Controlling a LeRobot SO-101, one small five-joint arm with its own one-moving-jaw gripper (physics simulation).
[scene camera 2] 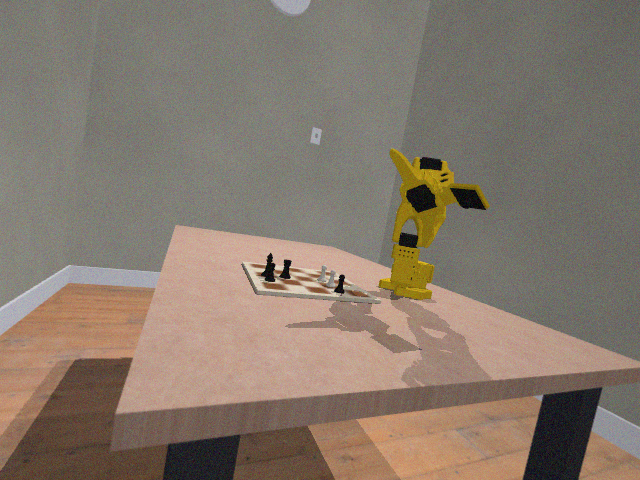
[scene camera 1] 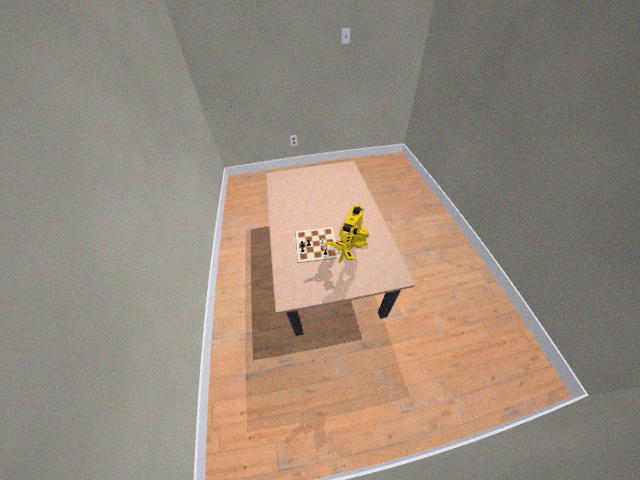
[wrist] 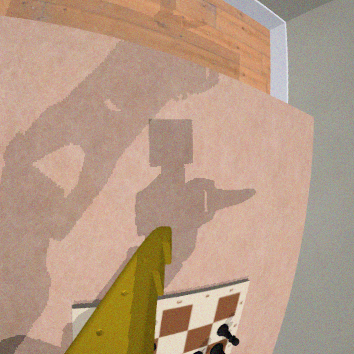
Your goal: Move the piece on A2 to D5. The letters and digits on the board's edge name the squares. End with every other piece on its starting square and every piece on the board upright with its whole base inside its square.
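Frame: origin at the arm's base, x back, y right, z up, level; millimetres.
Seen in the pictures: hand, tool point: (scene camera 2: pixel 425 243) (scene camera 1: pixel 339 262) (wrist: pixel 170 240); arm's base, link origin: (scene camera 2: pixel 396 291) (scene camera 1: pixel 354 240).
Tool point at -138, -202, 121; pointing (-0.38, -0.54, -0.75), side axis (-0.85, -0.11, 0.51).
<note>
Pixels of each thing's top centre, then the offset from my tool point to it, as dx, dy, dz. "*": a spot on its surface instead.
- A2, top centre: (scene camera 2: pixel 342 274) (scene camera 1: pixel 325 250) -37, +143, -83
- chessboard, top centre: (scene camera 2: pixel 304 278) (scene camera 1: pixel 316 243) -74, +221, -115
- D5, surface spot: (scene camera 1: pixel 300 239) * -156, +269, -115
- black king, top centre: (wrist: pixel 237 343) (scene camera 2: pixel 272 262) -153, +187, -83
- rook, top centre: (scene camera 2: pixel 287 260) (scene camera 1: pixel 308 241) -115, +221, -82
The black piece on A2 (scene camera 1: pixel 325 252) (scene camera 2: pixel 339 284) stands upright near the front edge of the chessboard (scene camera 1: pixel 310 260) (scene camera 2: pixel 289 296) (wrist: pixel 194 299). In the wrist view it is mostly or wholly hidden behind the jaw. D5 (scene camera 1: pixel 300 239) looks bare in scene camera 1; it is at the far side from the arm, behind the black king (scene camera 2: pixel 269 265). My gripper (scene camera 1: pixel 333 252) (scene camera 2: pixel 409 197) is fully open and empty, high above the table at the arm side of the board. In the wrist view, one notched jaw shows and the moving jaw is out of the picture.
Other black pieces stand at the far side: one near B5 (scene camera 2: pixel 269 272) (wrist: pixel 227 334) and a rook (scene camera 1: pixel 308 242) (scene camera 2: pixel 286 269). Two white pieces (scene camera 2: pixel 323 273) (scene camera 2: pixel 332 279) stand close behind the A2 piece. The arm's base (scene camera 2: pixel 406 289) is beside the board.
</note>
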